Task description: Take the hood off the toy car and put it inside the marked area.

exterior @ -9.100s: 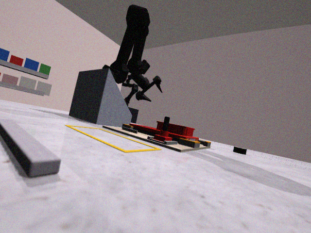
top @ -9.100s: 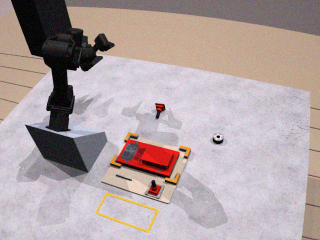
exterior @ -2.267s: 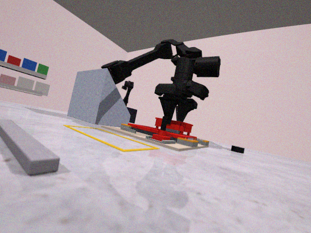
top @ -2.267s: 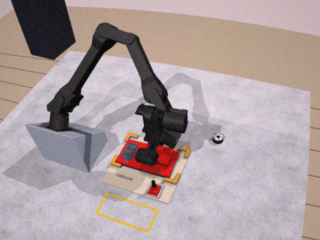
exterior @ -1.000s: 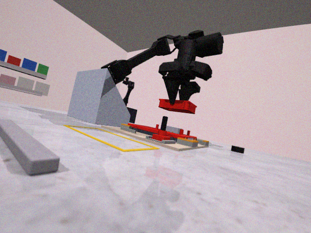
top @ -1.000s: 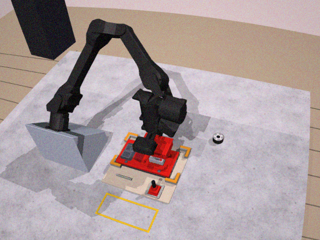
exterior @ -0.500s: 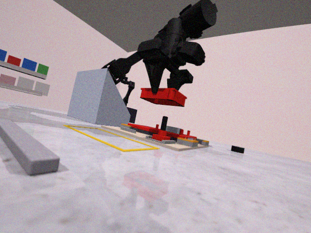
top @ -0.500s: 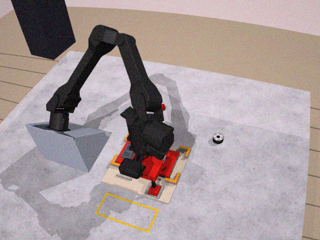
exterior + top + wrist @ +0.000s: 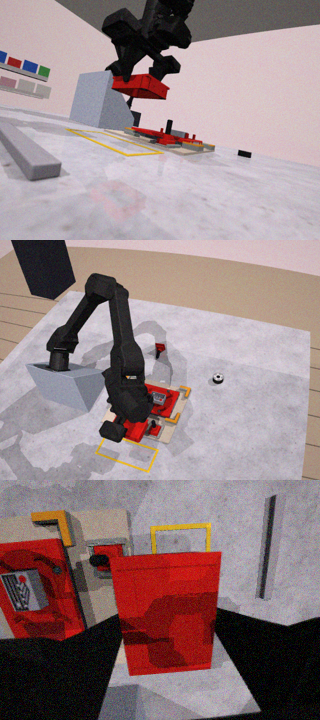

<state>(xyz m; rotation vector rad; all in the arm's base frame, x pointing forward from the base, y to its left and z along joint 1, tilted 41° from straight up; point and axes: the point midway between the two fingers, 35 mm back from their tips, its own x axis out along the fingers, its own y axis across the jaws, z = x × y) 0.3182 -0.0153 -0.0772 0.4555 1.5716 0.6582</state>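
Now: gripper tip 6 cm short of the grey bar, 17 cm to the left of it and 11 cm above it. Also, from my gripper tip: red hood: right at my gripper tip; then black wheel: 15 cm ahead, 36 cm to the left, 10 cm below.
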